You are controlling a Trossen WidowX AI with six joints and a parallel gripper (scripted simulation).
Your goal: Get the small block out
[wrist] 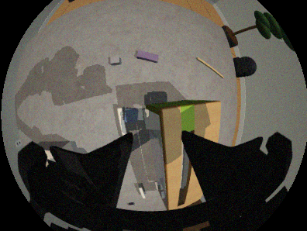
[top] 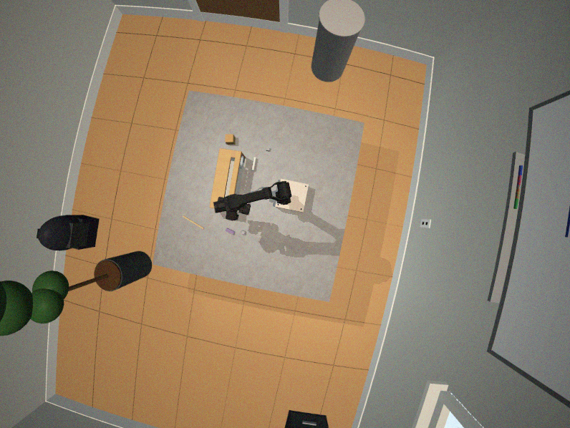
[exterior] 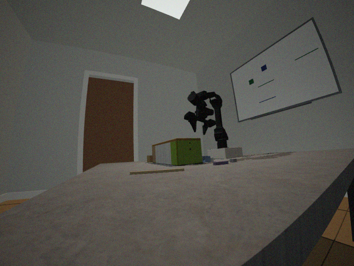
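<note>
The blue block lies 3 cm behind my gripper tip and 14 cm below it. Also, from my gripper tip: thin wooden stick (27 cm ahead, 21 cm to the left, 16 cm below); tan cube (23 cm ahead, 42 cm to the right, 13 cm below); purple block (17 cm to the left, 15 cm below).
</note>
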